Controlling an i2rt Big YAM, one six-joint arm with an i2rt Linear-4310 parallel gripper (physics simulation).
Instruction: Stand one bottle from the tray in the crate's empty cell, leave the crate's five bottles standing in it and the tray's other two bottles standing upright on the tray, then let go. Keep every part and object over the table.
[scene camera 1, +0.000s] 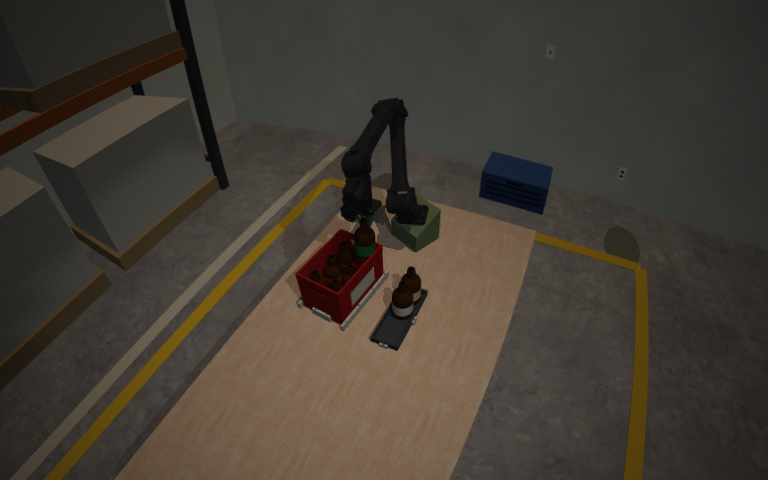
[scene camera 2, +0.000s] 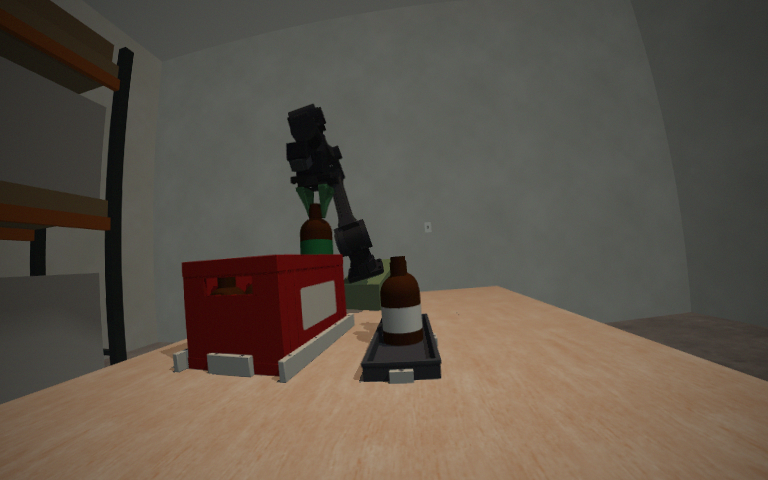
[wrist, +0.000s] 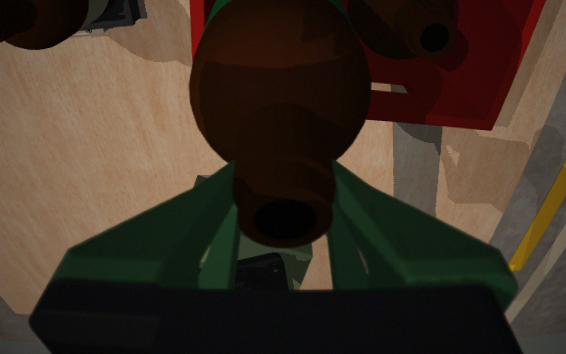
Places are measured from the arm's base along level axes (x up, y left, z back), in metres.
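Pixels of known places: gripper, fingertip midpoint: (scene camera 1: 365, 225) (scene camera 2: 317, 218) (wrist: 283, 175); arm's base, origin of the base link: (scene camera 1: 413, 215) (scene camera 2: 366, 272).
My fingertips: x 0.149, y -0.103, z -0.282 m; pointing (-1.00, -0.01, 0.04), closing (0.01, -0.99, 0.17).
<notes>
Ahead of a thing's pixels: the offset from my fingertips to its top centre. "spot": to the spot under its first point.
My gripper (scene camera 2: 315, 210) (wrist: 283, 175) is shut on the neck of a brown bottle with a green label {dx +0.033, dy -0.002, dz -0.016 m} (scene camera 1: 364, 237) (scene camera 2: 316, 232) (wrist: 280, 85). The bottle is upright at the crate's far right corner, its lower part hidden by the crate wall in the scene camera 2 view. The red crate {dx -0.089, dy -0.070, dz -0.099 m} (scene camera 1: 362, 287) (scene camera 2: 232, 328) (wrist: 455, 120) holds several brown bottles, whose necks show low inside it. Two brown bottles stand upright on the dark tray {dx -0.238, dy +0.167, dz -0.159 m} (scene camera 1: 387, 333) (scene camera 2: 400, 370): a white-labelled one {dx -0.104, dy +0.169, dz -0.138 m} (scene camera 1: 402, 300) (scene camera 2: 401, 305) and one {dx -0.104, dy +0.180, dz -0.065 m} (scene camera 1: 414, 281) behind it.
Pale guide strips {spot: dx -0.237, dy +0.022, dz -0.150 m} (scene camera 1: 362, 302) (scene camera 2: 317, 346) run along the crate's base. Small pale blocks touch the tray's ends and side. The arm's green base block (scene camera 1: 417, 233) (scene camera 2: 362, 295) stands behind the crate. A pallet rack (scene camera 1: 198, 96) (scene camera 2: 117, 198) and a blue box (scene camera 1: 515, 183) stand beyond the table.
</notes>
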